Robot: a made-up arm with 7 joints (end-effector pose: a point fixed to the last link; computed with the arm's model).
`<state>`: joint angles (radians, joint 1 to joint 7).
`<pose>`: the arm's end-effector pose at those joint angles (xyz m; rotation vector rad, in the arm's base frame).
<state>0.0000 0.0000 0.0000 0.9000 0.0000 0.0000 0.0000</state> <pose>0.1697 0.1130 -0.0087 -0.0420 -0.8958 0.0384</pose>
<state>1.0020 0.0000 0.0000 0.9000 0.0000 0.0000 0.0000</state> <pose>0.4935 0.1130 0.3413 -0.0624 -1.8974 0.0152</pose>
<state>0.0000 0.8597 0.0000 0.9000 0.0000 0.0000 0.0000</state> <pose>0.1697 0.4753 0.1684 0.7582 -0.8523 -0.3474</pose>
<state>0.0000 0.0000 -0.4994 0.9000 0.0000 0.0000 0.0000</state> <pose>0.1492 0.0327 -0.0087 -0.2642 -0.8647 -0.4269</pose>
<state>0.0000 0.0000 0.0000 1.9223 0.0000 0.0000 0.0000</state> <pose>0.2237 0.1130 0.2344 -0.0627 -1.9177 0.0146</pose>
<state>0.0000 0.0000 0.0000 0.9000 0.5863 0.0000 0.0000</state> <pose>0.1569 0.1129 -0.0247 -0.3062 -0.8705 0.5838</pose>
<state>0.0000 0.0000 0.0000 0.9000 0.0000 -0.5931 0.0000</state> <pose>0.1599 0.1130 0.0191 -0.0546 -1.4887 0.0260</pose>
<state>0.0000 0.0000 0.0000 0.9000 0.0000 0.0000 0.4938</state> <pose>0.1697 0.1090 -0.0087 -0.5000 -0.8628 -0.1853</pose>
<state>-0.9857 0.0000 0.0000 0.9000 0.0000 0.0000 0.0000</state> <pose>-0.2933 0.1130 0.0706 -0.0182 0.0897 0.0519</pose>
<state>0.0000 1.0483 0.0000 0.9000 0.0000 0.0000 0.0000</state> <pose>0.1697 0.5262 0.2440 0.9329 -0.8270 -0.4319</pose>
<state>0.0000 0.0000 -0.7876 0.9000 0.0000 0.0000 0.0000</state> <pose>0.1203 -0.0058 -0.0087 -0.3909 -0.8291 -0.6948</pose>
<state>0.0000 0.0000 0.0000 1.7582 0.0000 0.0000 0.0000</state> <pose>0.2324 0.1130 0.1936 -0.0597 -1.7537 0.0192</pose>
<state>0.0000 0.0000 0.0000 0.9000 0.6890 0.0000 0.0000</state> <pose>0.1548 0.1116 -0.0274 -0.3522 -0.8606 0.6792</pose>
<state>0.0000 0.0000 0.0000 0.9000 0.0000 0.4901 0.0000</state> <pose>0.1648 0.1130 -0.0326 -0.0306 -0.4058 0.0462</pose>
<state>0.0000 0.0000 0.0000 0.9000 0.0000 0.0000 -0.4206</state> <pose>0.1685 0.1161 -0.0077 0.3498 -0.8942 0.2277</pose>
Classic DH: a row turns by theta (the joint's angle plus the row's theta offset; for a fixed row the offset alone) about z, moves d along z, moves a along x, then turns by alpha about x. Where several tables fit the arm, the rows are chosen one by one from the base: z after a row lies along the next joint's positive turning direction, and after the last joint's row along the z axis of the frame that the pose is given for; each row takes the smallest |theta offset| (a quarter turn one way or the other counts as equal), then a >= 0, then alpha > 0; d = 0 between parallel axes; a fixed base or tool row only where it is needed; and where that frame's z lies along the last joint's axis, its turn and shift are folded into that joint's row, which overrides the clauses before.
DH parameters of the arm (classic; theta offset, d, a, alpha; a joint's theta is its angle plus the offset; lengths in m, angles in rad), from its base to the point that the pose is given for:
base (fixed): 0 0.462 0.012 1.5708
joint 1: 1.5708 -0.101 0.013 1.5708
joint 2: -1.5708 -0.01 0.012 -1.5708
joint 3: 1.5708 -0.314 0.022 -1.5708
joint 4: 0 0.034 0.025 1.5708
joint 5: 0 -0.216 0.023 1.5708
joint 6: -1.5708 0.032 0.03 -1.5708
joint 7: -1.5503 -0.033 0.0022 1.5743
tool (fixed): -1.5197 -0.008 0 0

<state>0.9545 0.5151 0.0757 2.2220 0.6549 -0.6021 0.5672</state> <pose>0.2207 0.2224 0.5134 0.1694 2.3432 0.9787</pose>
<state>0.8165 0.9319 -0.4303 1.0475 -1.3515 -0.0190 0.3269</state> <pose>0.3612 0.3859 0.3501 1.6137 -0.3964 -1.4581</pose>
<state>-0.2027 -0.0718 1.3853 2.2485 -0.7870 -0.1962 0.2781</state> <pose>0.0243 0.2592 0.3058 1.6754 -1.0009 -0.1451</pose>
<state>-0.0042 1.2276 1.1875 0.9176 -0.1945 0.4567 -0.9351</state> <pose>0.0594 0.6222 0.4707 2.2504 -0.6767 1.2494</pose>
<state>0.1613 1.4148 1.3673 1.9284 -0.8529 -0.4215 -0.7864</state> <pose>0.0360 0.3435 0.6391 -1.8453 1.0396 0.2721</pose>
